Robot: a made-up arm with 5 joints. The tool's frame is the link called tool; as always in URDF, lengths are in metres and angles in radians. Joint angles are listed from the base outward.
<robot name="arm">
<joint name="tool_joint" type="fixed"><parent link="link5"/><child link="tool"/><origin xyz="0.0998 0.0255 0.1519" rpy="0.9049 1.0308 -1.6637"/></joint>
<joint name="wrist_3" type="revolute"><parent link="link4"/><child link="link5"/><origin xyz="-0.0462 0.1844 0.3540" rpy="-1.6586 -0.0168 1.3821"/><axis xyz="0 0 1"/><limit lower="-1.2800" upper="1.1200"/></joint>
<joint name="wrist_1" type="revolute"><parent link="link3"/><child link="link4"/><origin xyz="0.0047 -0.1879 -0.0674" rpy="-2.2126 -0.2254 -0.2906"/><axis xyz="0 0 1"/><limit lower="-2.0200" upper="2.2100"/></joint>
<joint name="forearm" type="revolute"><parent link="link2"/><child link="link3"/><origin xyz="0.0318 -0.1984 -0.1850" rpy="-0.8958 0.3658 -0.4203"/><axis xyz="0 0 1"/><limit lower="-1.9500" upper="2.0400"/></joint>
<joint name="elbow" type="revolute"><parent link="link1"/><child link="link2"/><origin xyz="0.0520 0.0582 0.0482" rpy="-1.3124 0.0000 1.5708"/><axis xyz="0 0 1"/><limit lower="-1.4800" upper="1.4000"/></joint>
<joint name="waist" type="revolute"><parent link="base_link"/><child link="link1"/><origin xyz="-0.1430 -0.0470 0.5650" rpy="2.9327 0.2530 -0.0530"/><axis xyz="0 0 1"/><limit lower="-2.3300" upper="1.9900"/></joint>
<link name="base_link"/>
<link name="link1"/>
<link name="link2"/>
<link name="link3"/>
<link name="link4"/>
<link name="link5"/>
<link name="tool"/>
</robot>
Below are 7 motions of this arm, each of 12 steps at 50 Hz.
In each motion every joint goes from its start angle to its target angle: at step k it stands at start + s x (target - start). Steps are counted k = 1, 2, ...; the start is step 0. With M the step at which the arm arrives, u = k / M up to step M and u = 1 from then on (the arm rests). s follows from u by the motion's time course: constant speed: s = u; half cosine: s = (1 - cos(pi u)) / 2; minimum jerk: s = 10 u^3 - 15 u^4 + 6 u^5.
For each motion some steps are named. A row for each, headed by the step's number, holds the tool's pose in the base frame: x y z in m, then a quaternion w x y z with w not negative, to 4 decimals.
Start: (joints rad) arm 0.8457 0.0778 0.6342 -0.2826 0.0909
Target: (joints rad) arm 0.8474 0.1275 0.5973 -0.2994 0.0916
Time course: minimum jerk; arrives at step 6
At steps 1, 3, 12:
1: 0.1655 -0.6523 0.0101 0.5237 -0.6024 -0.0727 -0.5980
3: 0.1525 -0.6631 0.0123 0.5150 -0.6095 -0.0674 -0.5990
12: 0.1384 -0.6745 0.0152 0.5054 -0.6171 -0.0618 -0.6000

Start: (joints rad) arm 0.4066 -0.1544 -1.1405 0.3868 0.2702
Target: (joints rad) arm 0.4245 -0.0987 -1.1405 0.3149 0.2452
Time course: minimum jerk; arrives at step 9
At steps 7, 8, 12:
7: 0.4557 -0.1353 0.1433 0.5067 0.2919 0.5198 -0.6228
8: 0.4549 -0.1368 0.1411 0.5064 0.2888 0.5188 -0.6252
12: 0.4548 -0.1371 0.1408 0.5064 0.2883 0.5186 -0.6257

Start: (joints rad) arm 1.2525 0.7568 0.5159 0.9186 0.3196
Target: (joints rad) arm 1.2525 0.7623 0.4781 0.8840 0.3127
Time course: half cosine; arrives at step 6
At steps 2, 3, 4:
2: -0.1613 -0.5751 0.2075 0.5119 -0.3606 0.2805 -0.7275
3: -0.1619 -0.5779 0.2075 0.5087 -0.3610 0.2784 -0.7303
4: -0.1626 -0.5808 0.2076 0.5056 -0.3613 0.2764 -0.7331

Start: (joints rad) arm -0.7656 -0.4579 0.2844 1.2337 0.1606
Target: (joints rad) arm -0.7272 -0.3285 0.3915 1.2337 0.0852
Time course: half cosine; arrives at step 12
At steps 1, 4, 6, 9, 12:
1: -0.0939 0.4341 0.4497 0.7653 0.2711 0.5369 0.2291
4: -0.0953 0.4326 0.4361 0.7805 0.2617 0.5221 0.2230
6: -0.0964 0.4304 0.4210 0.7962 0.2515 0.5059 0.2166
9: -0.0973 0.4265 0.3992 0.8173 0.2366 0.4826 0.2078
12: -0.0974 0.4246 0.3900 0.8256 0.2303 0.4729 0.2042

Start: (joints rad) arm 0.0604 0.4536 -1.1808 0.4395 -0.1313
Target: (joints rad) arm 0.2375 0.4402 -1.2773 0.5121 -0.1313
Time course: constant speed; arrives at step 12
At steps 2, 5, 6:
2: 0.4490 -0.2014 0.0656 0.5425 0.1337 0.2962 -0.7746
5: 0.4503 -0.2341 0.0800 0.5190 0.1573 0.2909 -0.7882
6: 0.4503 -0.2450 0.0849 0.5110 0.1652 0.2889 -0.7925

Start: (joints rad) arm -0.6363 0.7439 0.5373 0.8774 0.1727
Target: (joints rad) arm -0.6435 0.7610 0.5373 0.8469 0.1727
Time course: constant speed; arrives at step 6
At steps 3, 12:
3: 0.1319 0.0761 -0.0256 0.9129 -0.3970 0.0612 0.0726
12: 0.1367 0.0715 -0.0293 0.9104 -0.4040 0.0525 0.0717

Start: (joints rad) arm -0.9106 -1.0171 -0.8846 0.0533 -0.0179
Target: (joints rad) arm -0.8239 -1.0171 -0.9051 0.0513 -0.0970
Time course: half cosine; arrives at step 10
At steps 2, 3, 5, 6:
2: -0.2434 0.6744 0.5411 0.5852 0.0464 0.8095 0.0120
3: -0.2365 0.6761 0.5388 0.5865 0.0501 0.8084 0.0043
5: -0.2181 0.6801 0.5327 0.5897 0.0599 0.8052 -0.0161
6: -0.2084 0.6820 0.5295 0.5912 0.0651 0.8035 -0.0269

